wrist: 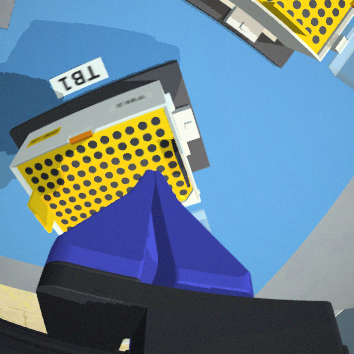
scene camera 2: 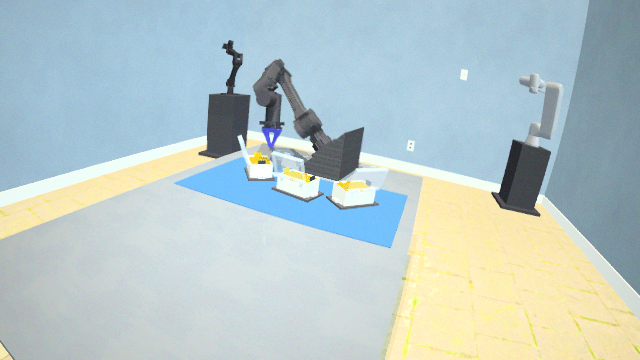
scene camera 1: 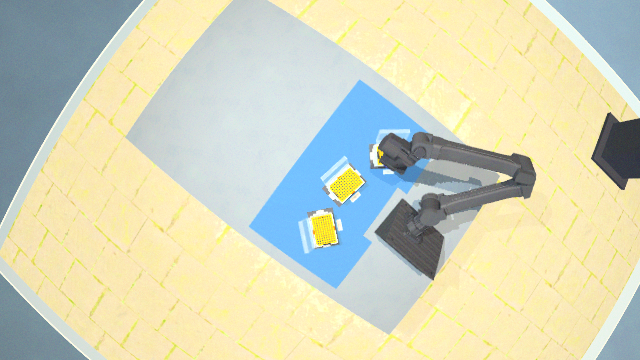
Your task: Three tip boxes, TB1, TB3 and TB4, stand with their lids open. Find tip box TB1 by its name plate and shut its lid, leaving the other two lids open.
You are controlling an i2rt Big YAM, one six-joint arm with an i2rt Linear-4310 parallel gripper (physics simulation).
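Pixels of known places: gripper, between the fingertips: (wrist: pixel 150 180) (scene camera 2: pixel 270 147) (scene camera 1: pixel 385 162); arm's base, origin of its link: (scene camera 2: pixel 326 149) (scene camera 1: pixel 411 228).
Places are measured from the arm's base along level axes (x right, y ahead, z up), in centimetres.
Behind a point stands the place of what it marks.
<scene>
Tip box TB1 (scene camera 1: pixel 374 162) @(x 14.9, y 25.9, z -8.3 cm) (scene camera 2: pixel 260 171) @(x 17.3, y 27.6, z -6.1 cm) (wrist: pixel 115 155) stands with its yellow rack showing; its name plate (wrist: pixel 79 77) @(x 15.0, y 18.7, z -9.2 cm) reads TB1, upside down in the wrist view. Its clear lid (scene camera 1: pixel 400 132) @(x 27.9, y 25.3, z 5.1 cm) (scene camera 2: pixel 243 150) @(x 23.0, y 31.7, z 2.0 cm) stands open and is mostly hidden behind my fingers in the wrist view. My blue gripper (scene camera 2: pixel 271 146) @(x 15.4, y 24.1, z 2.8 cm) (wrist: pixel 150 180) @(x 15.4, y 24.1, z 2.8 cm) is shut and empty, pointing down above the TB1 box; the arm hides it in scene camera 1. The middle tip box (scene camera 1: pixel 345 184) (scene camera 2: pixel 298 186) @(x -1.4, y 36.2, z -5.3 cm) and the far one (scene camera 1: pixel 325 229) (scene camera 2: pixel 354 196) have open lids; their names are not legible.
The boxes stand on a blue mat (scene camera 1: pixel 357 110) @(x 29.7, y 43.3, z -9.4 cm) (scene camera 2: pixel 350 220) @(x -21.5, y 44.0, z -9.4 cm) on the grey table top (scene camera 1: pixel 225 100) @(x 3.5, y 92.9, z -9.7 cm) (scene camera 2: pixel 200 280) @(x 0.2, y 89.3, z -9.7 cm). My dark, wedge-shaped arm base (scene camera 1: pixel 395 235) @(x -5.9, y 6.6, z 6.9 cm) (scene camera 2: pixel 350 155) @(x -10.8, y -1.0, z -0.7 cm) stands beside the mat. Two more arms stand on black pedestals (scene camera 2: pixel 227 125) (scene camera 2: pixel 525 175) in the background.
</scene>
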